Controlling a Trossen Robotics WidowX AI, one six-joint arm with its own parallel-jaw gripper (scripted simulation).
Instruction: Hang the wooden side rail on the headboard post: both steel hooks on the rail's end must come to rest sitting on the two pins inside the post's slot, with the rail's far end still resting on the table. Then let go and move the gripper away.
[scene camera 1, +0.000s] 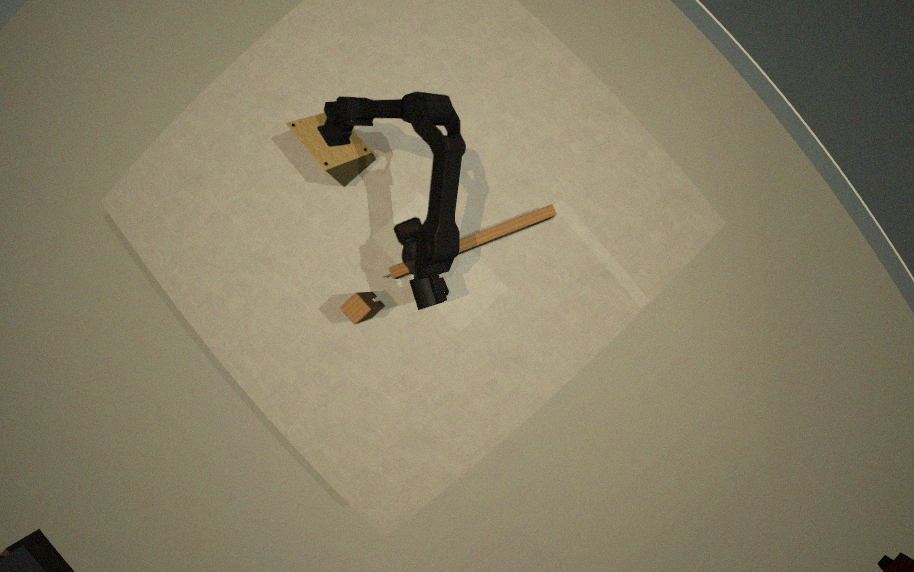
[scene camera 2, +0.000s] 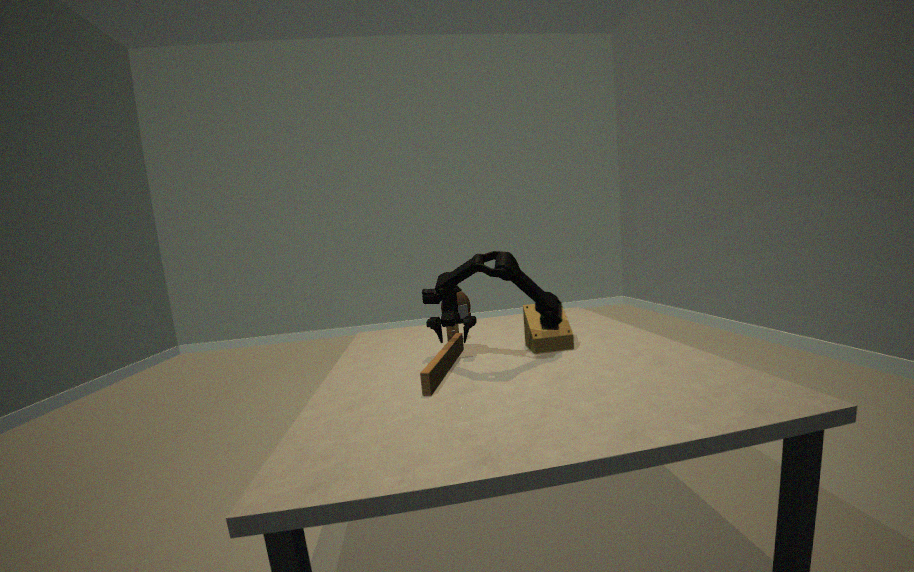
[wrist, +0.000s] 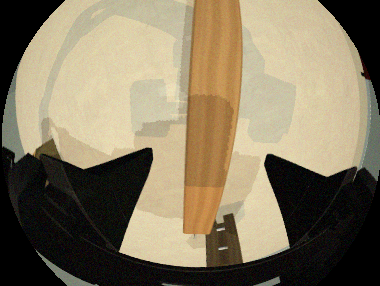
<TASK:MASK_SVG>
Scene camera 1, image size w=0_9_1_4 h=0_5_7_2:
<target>wooden side rail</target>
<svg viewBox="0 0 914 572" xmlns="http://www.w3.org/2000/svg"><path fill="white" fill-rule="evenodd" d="M410 272L404 263L401 262L389 267L390 273L383 277L388 278L392 276L393 279L398 279L409 275ZM553 204L460 239L458 255L551 219L557 215Z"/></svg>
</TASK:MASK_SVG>
